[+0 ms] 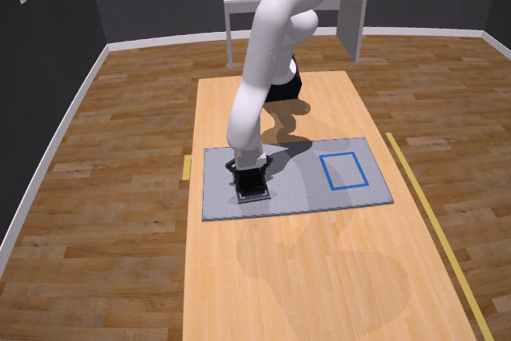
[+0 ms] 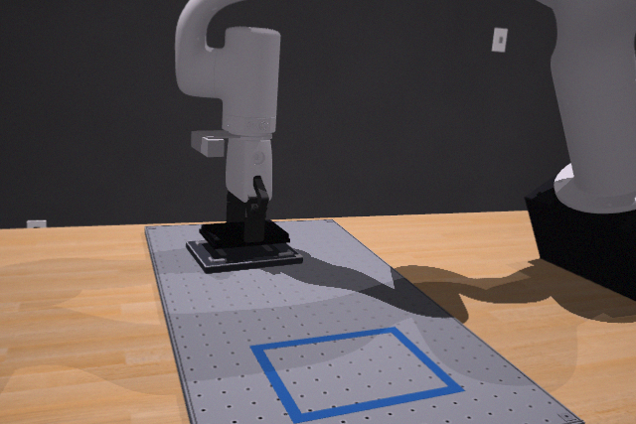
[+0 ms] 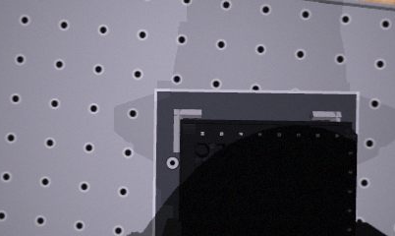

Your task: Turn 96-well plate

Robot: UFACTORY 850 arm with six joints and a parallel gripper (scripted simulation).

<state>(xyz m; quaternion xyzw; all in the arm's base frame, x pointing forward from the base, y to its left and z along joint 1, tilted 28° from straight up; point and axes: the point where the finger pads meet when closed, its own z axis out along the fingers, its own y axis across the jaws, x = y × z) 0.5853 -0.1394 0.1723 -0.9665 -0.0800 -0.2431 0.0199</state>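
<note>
The plate nest N1 is 40 mm below my hand. The rest, counted from my hand: black 96-well plate 10 mm below.
</note>
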